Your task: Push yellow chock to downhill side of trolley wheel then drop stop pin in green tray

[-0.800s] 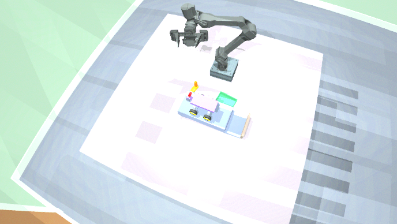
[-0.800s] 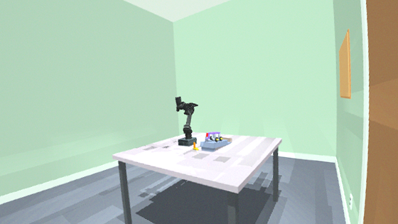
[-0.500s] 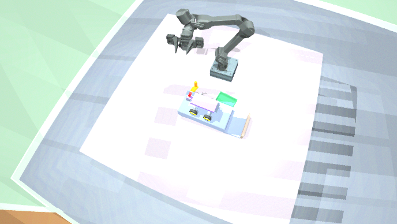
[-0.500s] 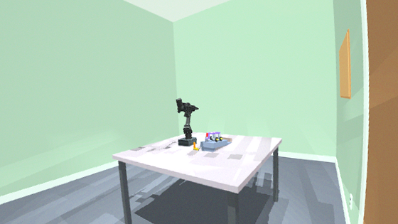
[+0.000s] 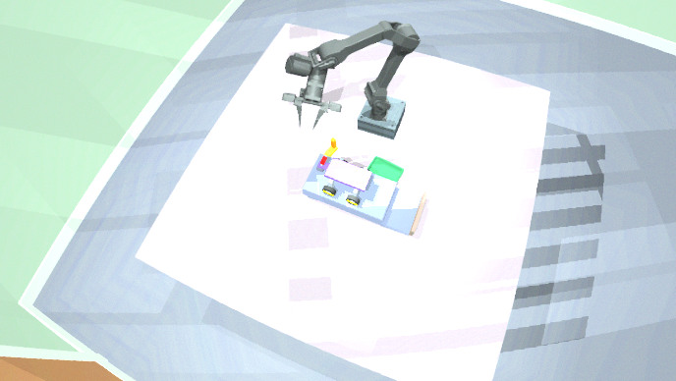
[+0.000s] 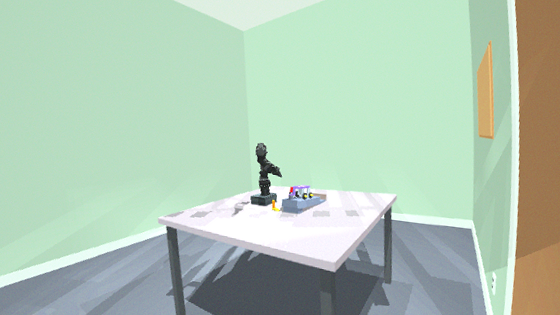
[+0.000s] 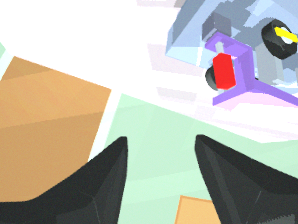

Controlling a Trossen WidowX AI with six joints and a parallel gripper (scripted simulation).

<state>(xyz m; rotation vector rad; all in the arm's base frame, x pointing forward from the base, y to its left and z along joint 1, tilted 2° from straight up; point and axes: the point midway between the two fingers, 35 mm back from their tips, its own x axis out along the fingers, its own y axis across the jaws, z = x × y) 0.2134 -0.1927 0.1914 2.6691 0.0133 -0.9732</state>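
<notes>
My gripper tip is now 23 cm above the yellow chock, 7 cm past it and 4 cm to the right of it. Also, from my gripper tip: red-headed stop pin 12 cm below, 5 cm to the left, 5 cm ahead; then pale blue ramp 20 cm below, 15 cm to the left, 9 cm ahead; then purple trolley 14 cm to the left, 14 cm below, 8 cm ahead.
</notes>
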